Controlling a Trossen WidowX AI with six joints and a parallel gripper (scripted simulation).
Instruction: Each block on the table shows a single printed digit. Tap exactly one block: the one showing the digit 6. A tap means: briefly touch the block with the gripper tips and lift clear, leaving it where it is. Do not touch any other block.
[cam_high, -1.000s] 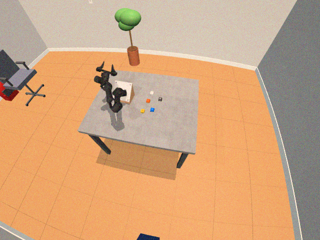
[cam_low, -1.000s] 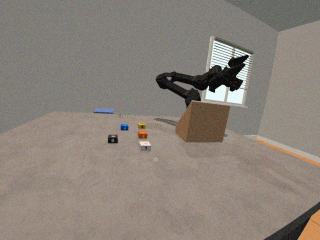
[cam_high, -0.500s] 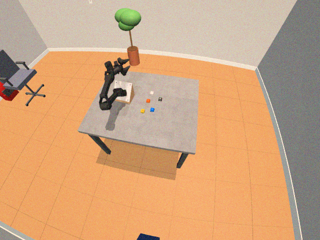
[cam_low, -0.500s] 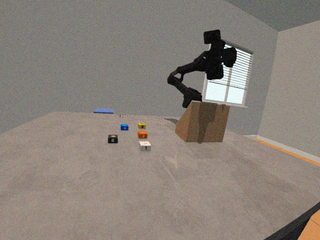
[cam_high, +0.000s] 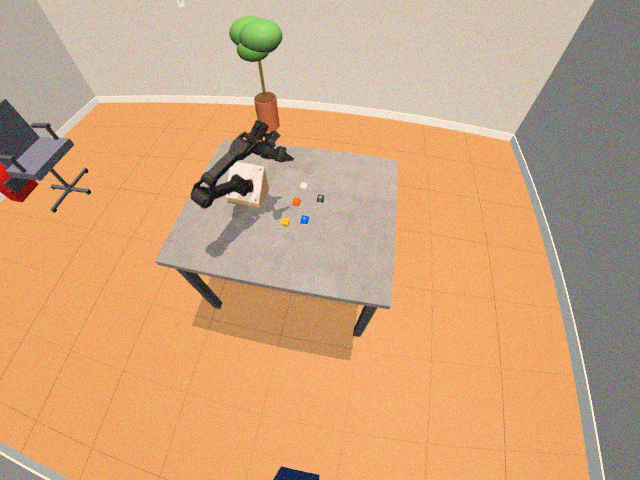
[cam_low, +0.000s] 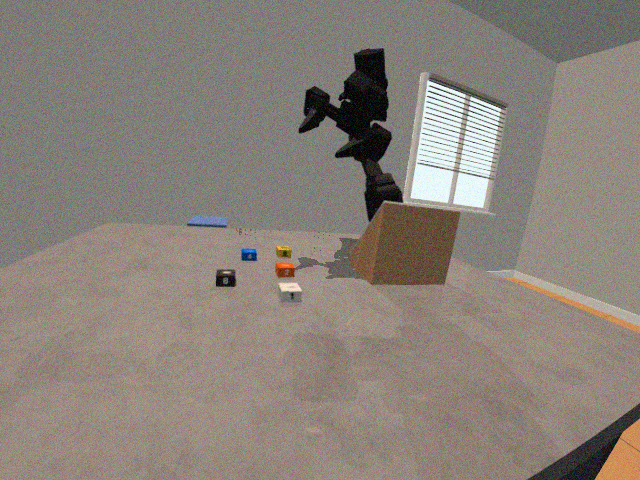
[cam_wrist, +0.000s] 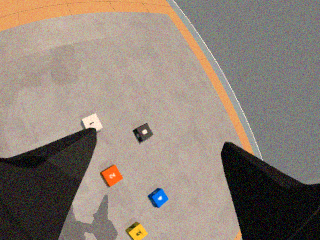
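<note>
Now: the yellow block 20 mm behind my gripper tip, 170 mm to the right of it and 250 mm below it. From my gripper tip the other things lie so: white block 50 mm ahead, 60 mm to the left, 250 mm below; orange block 20 mm ahead, 40 mm to the right, 250 mm below; black block 140 mm ahead, 10 mm to the right, 250 mm below.
</note>
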